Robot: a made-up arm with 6 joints. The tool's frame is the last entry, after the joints.
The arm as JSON. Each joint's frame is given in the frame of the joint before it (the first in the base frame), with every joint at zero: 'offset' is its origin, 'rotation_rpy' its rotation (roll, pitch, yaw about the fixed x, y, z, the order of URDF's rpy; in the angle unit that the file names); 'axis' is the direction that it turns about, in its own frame. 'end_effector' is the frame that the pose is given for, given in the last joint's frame.
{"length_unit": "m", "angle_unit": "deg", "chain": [
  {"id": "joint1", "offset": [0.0, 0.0, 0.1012], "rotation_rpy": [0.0, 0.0, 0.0], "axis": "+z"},
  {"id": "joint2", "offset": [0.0, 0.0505, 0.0], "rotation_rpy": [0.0, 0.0, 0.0], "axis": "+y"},
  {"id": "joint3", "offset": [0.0, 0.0, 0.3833], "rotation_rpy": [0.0, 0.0, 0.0], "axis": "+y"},
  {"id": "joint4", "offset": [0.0, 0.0, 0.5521], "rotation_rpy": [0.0, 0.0, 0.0], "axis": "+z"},
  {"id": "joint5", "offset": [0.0, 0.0, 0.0], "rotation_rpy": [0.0, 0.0, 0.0], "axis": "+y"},
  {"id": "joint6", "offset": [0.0, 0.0, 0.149], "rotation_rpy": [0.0, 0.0, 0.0], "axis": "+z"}
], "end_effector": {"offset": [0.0, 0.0, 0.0], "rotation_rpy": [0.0, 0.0, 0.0]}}
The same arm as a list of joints. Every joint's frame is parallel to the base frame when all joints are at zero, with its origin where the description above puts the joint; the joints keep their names.
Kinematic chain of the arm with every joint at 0, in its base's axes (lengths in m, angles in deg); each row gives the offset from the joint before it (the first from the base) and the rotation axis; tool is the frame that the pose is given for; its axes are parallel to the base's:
joint1: xyz 0.0000 0.0000 0.1012 axis +z
joint2: xyz 0.0000 0.0505 0.0000 axis +y
joint3: xyz 0.0000 0.0000 0.3833 axis +y
joint4: xyz 0.0000 0.0000 0.5521 axis +z
joint5: xyz 0.0000 0.0000 0.0000 axis +y
joint6: xyz 0.0000 0.0000 0.1490 axis +z
tool: xyz 0.0000 0.0000 0.0000

